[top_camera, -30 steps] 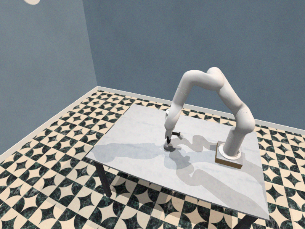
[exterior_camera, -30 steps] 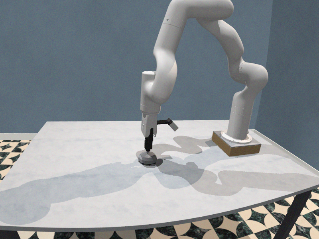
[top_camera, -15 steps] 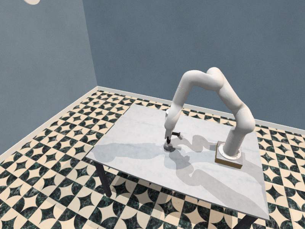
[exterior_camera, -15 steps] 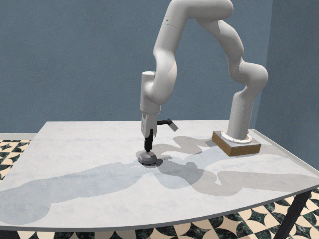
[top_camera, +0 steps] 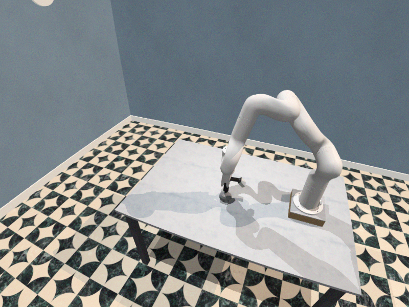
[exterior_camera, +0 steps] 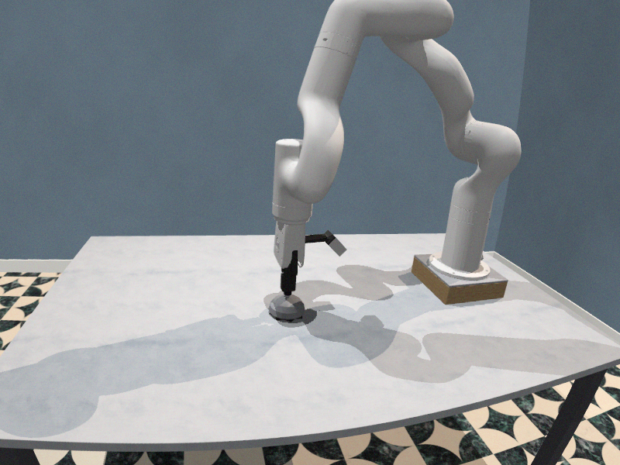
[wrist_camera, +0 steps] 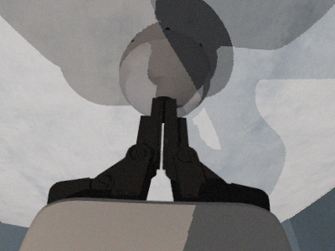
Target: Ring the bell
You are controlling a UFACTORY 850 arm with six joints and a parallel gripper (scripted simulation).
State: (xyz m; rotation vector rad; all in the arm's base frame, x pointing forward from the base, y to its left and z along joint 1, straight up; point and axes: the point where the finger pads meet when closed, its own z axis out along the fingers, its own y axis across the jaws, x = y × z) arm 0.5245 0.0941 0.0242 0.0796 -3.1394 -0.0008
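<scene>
Right now the black button is 3 cm below my hand. The rest, counted from my hand: bell (4 cm below).
</scene>
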